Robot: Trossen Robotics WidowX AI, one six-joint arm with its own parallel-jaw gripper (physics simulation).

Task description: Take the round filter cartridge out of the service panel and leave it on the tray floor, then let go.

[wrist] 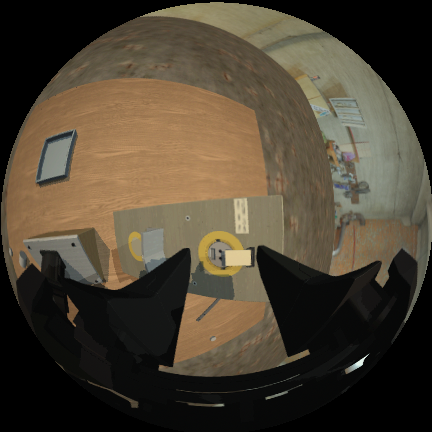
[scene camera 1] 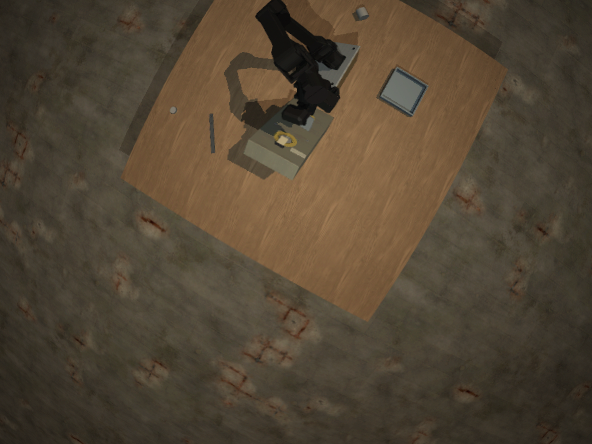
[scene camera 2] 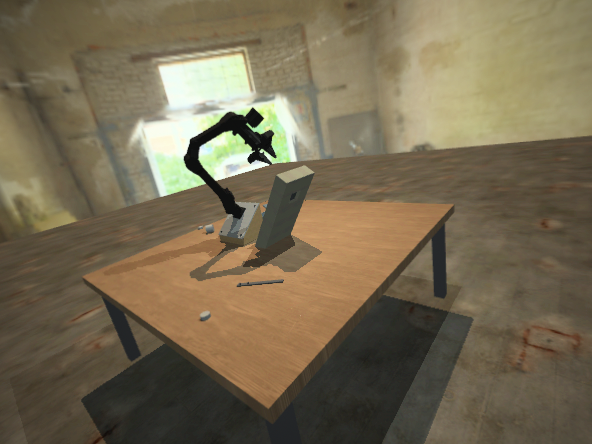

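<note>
The service panel (scene camera 1: 317, 132) (scene camera 2: 285, 215) (wrist: 170, 220) stands tilted on the table. The round filter cartridge (wrist: 214, 246) shows as a grey disc seated inside a yellow ring on the panel face. A cream block (scene camera 1: 283, 140) (wrist: 237, 257) with a dark end sticks out over its right part in the wrist view. My gripper (scene camera 2: 272, 160) (wrist: 223, 253) is partly open and empty, off the panel face. In the wrist view its fingertips are on either side of the cartridge and block. The shallow blue-rimmed tray (scene camera 1: 404, 92) (wrist: 56, 157) lies on the table, away from the panel, and is empty.
The arm's base block (scene camera 2: 247, 222) (wrist: 62, 247) stands close to the panel. A grey flap (scene camera 1: 308, 122) (wrist: 153, 242) and a pale label (scene camera 1: 298, 152) (wrist: 241, 215) are on the panel face. A dark bar (scene camera 1: 212, 133) (scene camera 2: 260, 283) and a white disc (scene camera 1: 173, 110) (scene camera 2: 205, 315) lie behind it.
</note>
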